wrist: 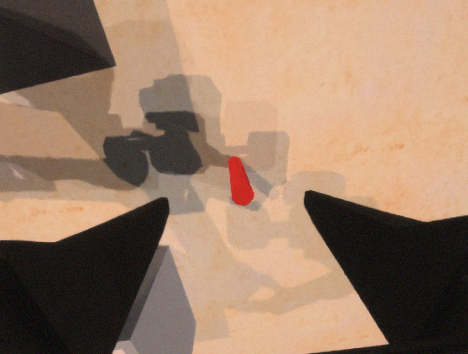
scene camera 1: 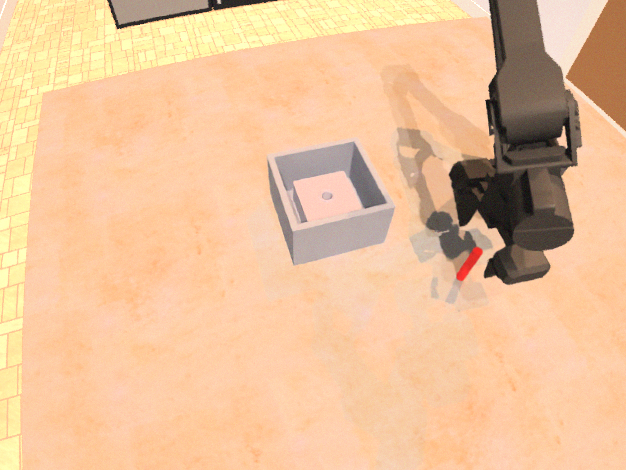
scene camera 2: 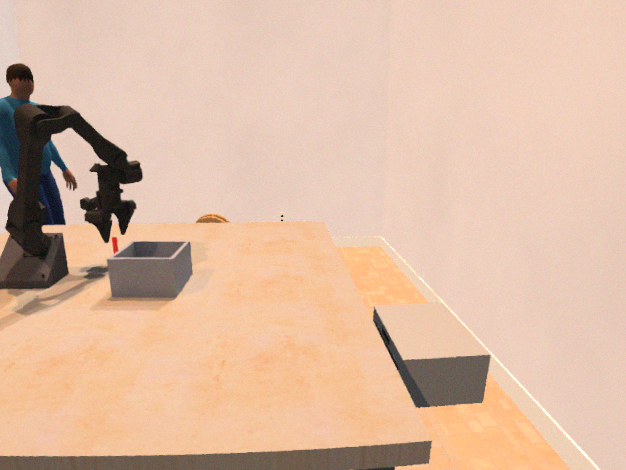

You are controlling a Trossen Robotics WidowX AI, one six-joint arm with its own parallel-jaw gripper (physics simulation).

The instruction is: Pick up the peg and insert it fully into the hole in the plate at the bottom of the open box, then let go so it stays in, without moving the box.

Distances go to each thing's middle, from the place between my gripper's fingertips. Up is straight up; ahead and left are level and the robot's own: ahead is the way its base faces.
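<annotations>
My hand 4 cm above the red peg (wrist: 242, 194). Red peg nearest to my hand of the things named here, going by their middles. Pale plate (scene camera 1: 319, 197): 4 cm below my hand, 17 cm ahead, 18 cm to the right. Grey box (scene camera 1: 310, 241): 3 cm below my hand, 17 cm ahead, 18 cm to the right.
</annotations>
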